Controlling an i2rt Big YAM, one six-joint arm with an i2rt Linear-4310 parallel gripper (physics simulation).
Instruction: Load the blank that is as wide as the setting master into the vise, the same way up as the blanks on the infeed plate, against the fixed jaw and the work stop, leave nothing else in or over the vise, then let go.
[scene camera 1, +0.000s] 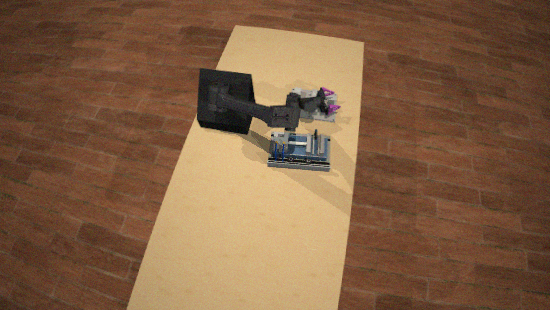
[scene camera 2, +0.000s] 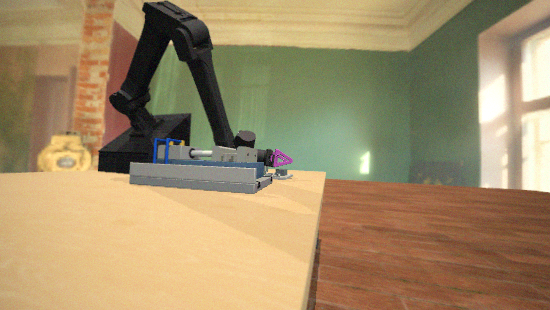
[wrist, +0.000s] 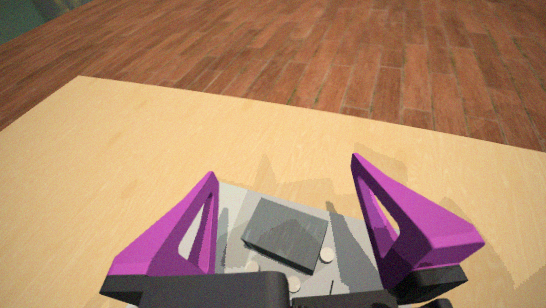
Note:
In view: the gripper (wrist: 281, 168), a darker block (wrist: 292, 237) and an infeed plate (wrist: 353, 269).

